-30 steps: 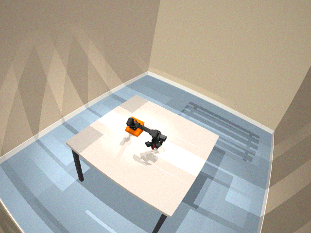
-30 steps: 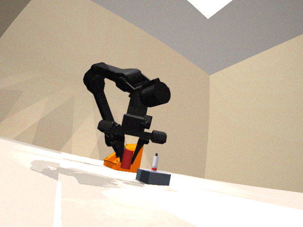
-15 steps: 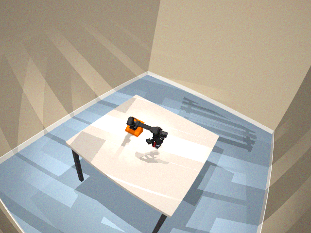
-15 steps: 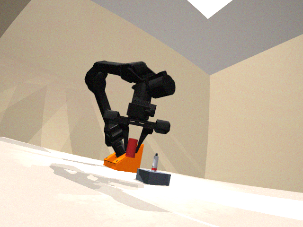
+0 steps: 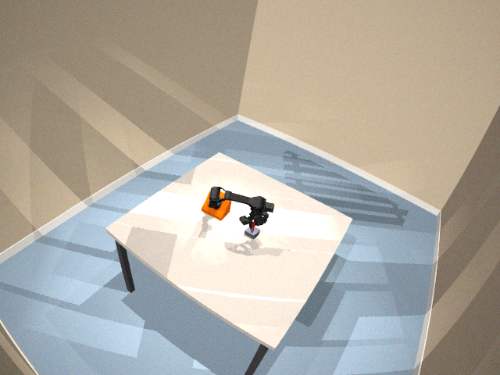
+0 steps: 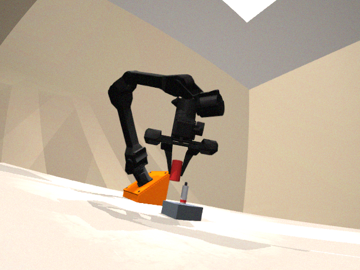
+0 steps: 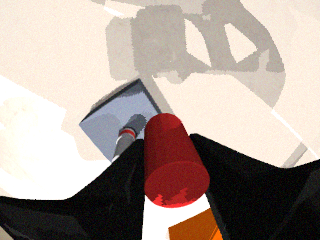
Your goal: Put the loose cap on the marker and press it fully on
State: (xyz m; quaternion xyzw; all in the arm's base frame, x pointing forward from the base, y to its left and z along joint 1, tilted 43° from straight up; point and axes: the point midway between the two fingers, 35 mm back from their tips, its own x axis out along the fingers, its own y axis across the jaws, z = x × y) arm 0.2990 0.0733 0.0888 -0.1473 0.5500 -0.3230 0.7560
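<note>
Right now my gripper tip is 10 mm past the grey holder block, 40 mm to the right of it and 90 mm above it. Also, from my gripper tip: red cap: 10 mm above.
</note>
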